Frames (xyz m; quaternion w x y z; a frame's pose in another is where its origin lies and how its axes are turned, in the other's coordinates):
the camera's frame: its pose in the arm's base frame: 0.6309 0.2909 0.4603 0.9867 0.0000 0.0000 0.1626
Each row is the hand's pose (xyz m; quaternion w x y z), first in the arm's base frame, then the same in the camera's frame.
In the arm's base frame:
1: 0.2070 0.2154 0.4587 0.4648 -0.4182 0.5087 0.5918
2: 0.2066 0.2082 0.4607 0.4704 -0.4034 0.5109 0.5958
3: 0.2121 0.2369 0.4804 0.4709 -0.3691 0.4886 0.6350
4: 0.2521 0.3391 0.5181 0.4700 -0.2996 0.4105 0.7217
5: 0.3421 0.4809 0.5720 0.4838 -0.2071 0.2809 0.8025
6: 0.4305 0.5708 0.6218 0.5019 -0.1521 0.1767 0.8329
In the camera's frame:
1: -0.4257 0.0645 -0.0016 0.5549 -0.3299 0.5699 0.5084
2: -0.4284 0.0578 0.0004 0.5610 -0.3150 0.5697 0.5114
3: -0.4140 0.0832 0.0201 0.5679 -0.2848 0.5421 0.5500
4: -0.3433 0.1672 0.0578 0.5811 -0.2289 0.4537 0.6357
5: -0.2126 0.2726 0.1117 0.6079 -0.1587 0.3109 0.7132
6: -0.1000 0.3294 0.1615 0.6307 -0.1213 0.1991 0.7402

